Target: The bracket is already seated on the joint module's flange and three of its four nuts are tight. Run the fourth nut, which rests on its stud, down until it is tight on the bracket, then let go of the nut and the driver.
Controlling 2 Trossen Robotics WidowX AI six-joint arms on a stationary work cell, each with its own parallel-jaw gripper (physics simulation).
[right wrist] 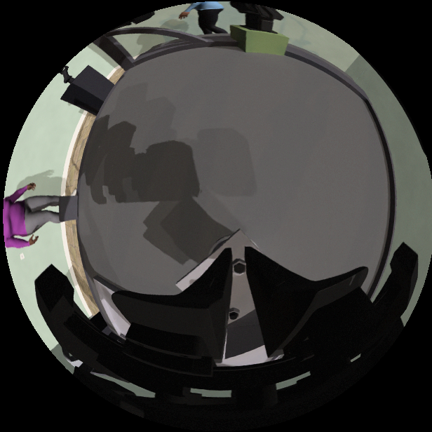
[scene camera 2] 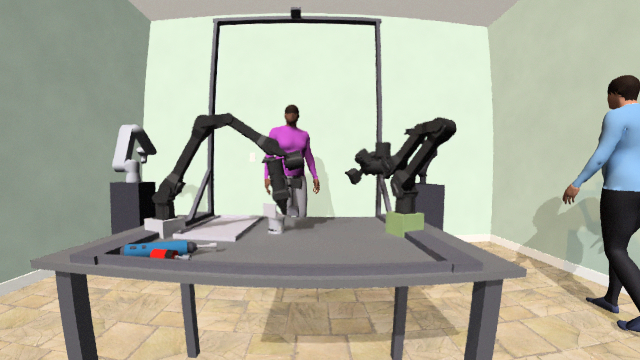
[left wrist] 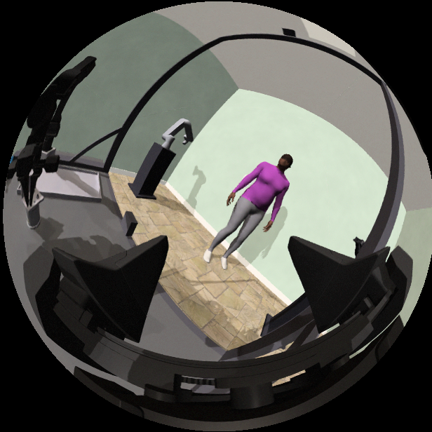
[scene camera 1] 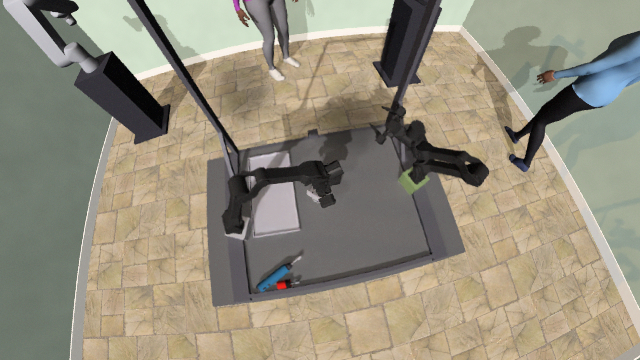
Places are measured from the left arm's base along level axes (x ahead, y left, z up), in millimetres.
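Where they show: left gripper, between the fingertips: (scene camera 2: 351,167) (scene camera 1: 375,114); right gripper, between the fingertips: (scene camera 2: 285,214) (scene camera 1: 324,189); left arm's base, origin of its link: (scene camera 2: 404,212) (scene camera 1: 416,176); right arm's base, origin of its link: (scene camera 2: 165,218) (scene camera 1: 236,226).
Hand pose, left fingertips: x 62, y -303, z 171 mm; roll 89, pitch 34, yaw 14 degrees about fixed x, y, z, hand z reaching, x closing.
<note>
Each offset is from my left fingertips to the centre of the thing.
The pale joint module @[373 mm ahead, 108 mm left, 213 mm down] (scene camera 2: 275,228) (left wrist: 33,219) stands upright on the table with the bracket @[373 mm ahead, 108 mm left, 168 mm down] (scene camera 2: 269,209) (right wrist: 239,292) on top. In the right wrist view one hex nut (right wrist: 239,267) sits between my right fingers, and a second nut (right wrist: 234,314) shows nearer the palm; other nuts are hidden. My right gripper (right wrist: 237,252) (scene camera 2: 284,212) points down at the bracket, its narrow fingers shut on the nut; finger contact is hard to see. My left gripper (left wrist: 230,242) (scene camera 1: 379,122) is open and empty, raised far from the bracket. A blue driver @[708 mm ahead, 325 mm left, 228 mm down] (scene camera 1: 273,278) (scene camera 2: 160,248) lies on the table.
A red-handled tool @[696 mm ahead, 383 mm left, 232 mm down] (scene camera 1: 283,285) (scene camera 2: 164,254) lies beside the blue driver near the front edge. A white tray @[554 mm ahead, 32 mm right, 242 mm down] (scene camera 1: 275,215) (scene camera 2: 207,235) lies left of the module. A green block @[61 mm back, 304 mm left, 210 mm down] (scene camera 1: 411,182) (scene camera 2: 404,223) is under the left arm's base. Frame posts rise behind the table.
</note>
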